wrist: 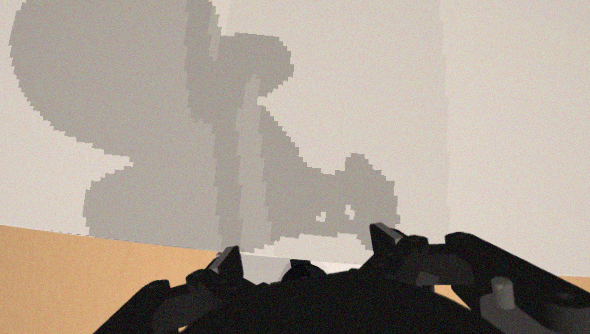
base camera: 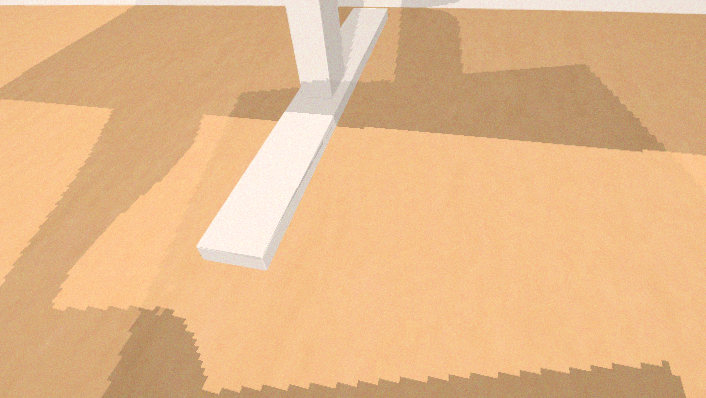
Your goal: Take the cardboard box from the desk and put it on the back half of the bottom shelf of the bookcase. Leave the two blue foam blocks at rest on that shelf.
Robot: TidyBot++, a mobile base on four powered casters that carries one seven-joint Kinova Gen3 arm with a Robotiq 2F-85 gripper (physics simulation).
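Places are measured from the arm's base along level axes (x right, y ahead, z up), in millimetres.
Pixels of known places: gripper, between the fingertips: (wrist: 306, 249).
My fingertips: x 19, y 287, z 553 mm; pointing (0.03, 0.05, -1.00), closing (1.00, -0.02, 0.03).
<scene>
Behind a point stands the place of what it marks.
The desk's pale top (wrist: 500, 125) @(x 169, y 344, z 553 mm) fills most of the wrist view, with a grey shadow of the arm and gripper across it. My gripper (wrist: 306, 249) @(x 19, y 287, z 553 mm) is open, with its two black fingertips apart at the bottom of the wrist view and no object between them. The fingers show over the near edge of the desk top. The cardboard box, the bookcase and the two blue foam blocks do not show in either view.
In the base camera view, a white desk leg (base camera: 308, 50) @(x -66, y 658, z -293 mm) stands on a long white foot (base camera: 265, 190) that points toward the base, left of the middle. A white strip (base camera: 150, 2) @(x -571, y 1295, z -390 mm) runs along the top. Wooden-coloured floor (base camera: 450, 250) @(x 89, y 360, z -397 mm) (wrist: 50, 280) @(x -1216, y 64, z -397 mm) shows in both views.
</scene>
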